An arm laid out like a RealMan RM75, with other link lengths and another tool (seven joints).
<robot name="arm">
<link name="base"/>
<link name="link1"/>
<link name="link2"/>
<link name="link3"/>
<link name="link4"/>
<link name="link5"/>
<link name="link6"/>
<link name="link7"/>
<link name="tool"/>
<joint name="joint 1" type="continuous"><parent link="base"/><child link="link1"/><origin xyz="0 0 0.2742" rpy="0 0 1.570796"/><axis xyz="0 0 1"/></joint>
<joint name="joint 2" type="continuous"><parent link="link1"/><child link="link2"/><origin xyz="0 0 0" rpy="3.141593 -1.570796 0"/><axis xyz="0 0 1"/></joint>
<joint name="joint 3" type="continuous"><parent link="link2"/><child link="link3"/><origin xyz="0.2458 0 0" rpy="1.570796 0 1.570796"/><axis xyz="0 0 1"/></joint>
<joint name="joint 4" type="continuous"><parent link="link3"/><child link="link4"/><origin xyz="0 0 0" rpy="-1.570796 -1.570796 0"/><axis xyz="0 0 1"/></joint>
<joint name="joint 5" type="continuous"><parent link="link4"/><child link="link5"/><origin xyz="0.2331 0 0" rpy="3.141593 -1.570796 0"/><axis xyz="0 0 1"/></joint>
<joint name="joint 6" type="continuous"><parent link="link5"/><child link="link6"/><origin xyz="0 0 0" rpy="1.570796 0 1.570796"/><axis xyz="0 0 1"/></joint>
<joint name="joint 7" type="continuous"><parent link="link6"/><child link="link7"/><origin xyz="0 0.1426 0" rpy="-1.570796 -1.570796 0"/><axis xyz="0 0 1"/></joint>
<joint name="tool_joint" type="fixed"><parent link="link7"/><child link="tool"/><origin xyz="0.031 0.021 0.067" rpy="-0.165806 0 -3.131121"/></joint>
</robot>
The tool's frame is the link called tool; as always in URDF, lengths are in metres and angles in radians. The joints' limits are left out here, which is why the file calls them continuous.
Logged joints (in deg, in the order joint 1, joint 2, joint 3, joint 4, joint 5, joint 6, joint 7), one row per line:
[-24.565, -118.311, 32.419, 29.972, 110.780, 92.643, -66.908]
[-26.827, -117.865, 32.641, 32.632, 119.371, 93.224, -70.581]
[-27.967, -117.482, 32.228, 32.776, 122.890, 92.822, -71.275]
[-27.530, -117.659, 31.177, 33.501, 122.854, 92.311, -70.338]
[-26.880, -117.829, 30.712, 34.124, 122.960, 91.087, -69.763]
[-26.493, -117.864, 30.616, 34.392, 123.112, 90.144, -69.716]
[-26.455, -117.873, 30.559, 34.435, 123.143, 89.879, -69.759]
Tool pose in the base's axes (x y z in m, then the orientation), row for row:
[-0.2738, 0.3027, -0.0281, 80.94, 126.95, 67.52]
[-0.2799, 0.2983, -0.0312, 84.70, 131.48, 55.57]
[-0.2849, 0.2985, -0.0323, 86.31, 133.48, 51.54]
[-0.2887, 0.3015, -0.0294, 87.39, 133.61, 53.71]
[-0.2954, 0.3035, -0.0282, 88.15, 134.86, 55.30]
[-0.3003, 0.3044, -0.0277, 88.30, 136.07, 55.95]
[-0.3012, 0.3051, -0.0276, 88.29, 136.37, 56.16]
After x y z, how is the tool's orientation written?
As a rotation vector, in degrees.
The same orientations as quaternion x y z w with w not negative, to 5 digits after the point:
[0.48634, 0.76279, 0.40570, 0.13049]
[0.50649, 0.78623, 0.33230, 0.12205]
[0.51325, 0.79374, 0.30648, 0.11233]
[0.51617, 0.78917, 0.31724, 0.10067]
[0.51566, 0.78890, 0.32349, 0.08420]
[0.51322, 0.79087, 0.32519, 0.07335]
[0.51236, 0.79137, 0.32590, 0.07072]

